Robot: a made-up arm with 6 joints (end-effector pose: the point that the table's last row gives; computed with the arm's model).
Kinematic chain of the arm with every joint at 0, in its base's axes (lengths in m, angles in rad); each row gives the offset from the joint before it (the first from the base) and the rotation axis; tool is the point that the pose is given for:
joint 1: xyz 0 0 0.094 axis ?
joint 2: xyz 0 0.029 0 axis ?
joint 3: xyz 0 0 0.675 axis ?
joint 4: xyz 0 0 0.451 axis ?
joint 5: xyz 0 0 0 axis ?
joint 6: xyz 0 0 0.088 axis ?
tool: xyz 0 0 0
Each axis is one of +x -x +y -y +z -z.
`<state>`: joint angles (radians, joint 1 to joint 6).
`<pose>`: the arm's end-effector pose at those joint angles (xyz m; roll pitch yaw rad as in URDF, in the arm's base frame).
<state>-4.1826 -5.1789 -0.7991 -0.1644 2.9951 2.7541</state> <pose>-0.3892 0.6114 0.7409 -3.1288 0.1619 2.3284</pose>
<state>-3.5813 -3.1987 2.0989 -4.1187 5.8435 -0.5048</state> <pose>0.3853 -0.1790 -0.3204 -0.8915 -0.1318 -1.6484</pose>
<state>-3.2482 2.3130 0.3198 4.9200 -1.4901 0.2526</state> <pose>-0.7444 -0.0358 -0.7535 -1.4487 1.3245 2.9328</pose>
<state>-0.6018 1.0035 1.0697 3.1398 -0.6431 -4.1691</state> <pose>0.8414 -0.5428 0.1594 -2.7709 0.2136 -2.6745</pose>
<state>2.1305 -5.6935 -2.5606 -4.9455 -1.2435 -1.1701</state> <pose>0.0752 -0.0220 0.4506 -2.0517 -0.7866 -0.8823</pose>
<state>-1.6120 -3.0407 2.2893 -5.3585 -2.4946 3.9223</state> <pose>0.0011 0.3515 -0.3211 2.6300 -0.3085 -1.5817</pose>
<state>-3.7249 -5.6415 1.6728 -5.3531 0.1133 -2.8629</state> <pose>-0.6850 0.4077 0.2658 -2.3965 -0.1854 1.3162</pose>
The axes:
joint 1: +z
joint 2: +y
joint 3: +y
joint 4: +z
joint 5: +y
joint 6: +z

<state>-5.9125 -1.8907 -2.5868 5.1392 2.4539 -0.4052</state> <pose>-0.2472 -0.1195 -0.2299 -1.6899 -0.8799 2.6515</pose>
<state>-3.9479 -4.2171 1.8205 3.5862 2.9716 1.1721</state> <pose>-0.2633 0.2419 -0.5037 -0.7314 -0.5838 0.1208</pose>
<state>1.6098 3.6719 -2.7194 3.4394 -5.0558 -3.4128</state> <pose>-0.0049 0.0041 -0.1451 0.3186 -0.2107 1.4445</pose>
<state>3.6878 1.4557 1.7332 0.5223 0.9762 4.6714</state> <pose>-0.4649 -0.3591 -0.3252 2.1243 0.0113 1.6167</pose>
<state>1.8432 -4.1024 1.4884 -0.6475 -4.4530 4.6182</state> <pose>-0.0536 0.2747 -0.6287 0.8544 0.3803 0.7863</pose>
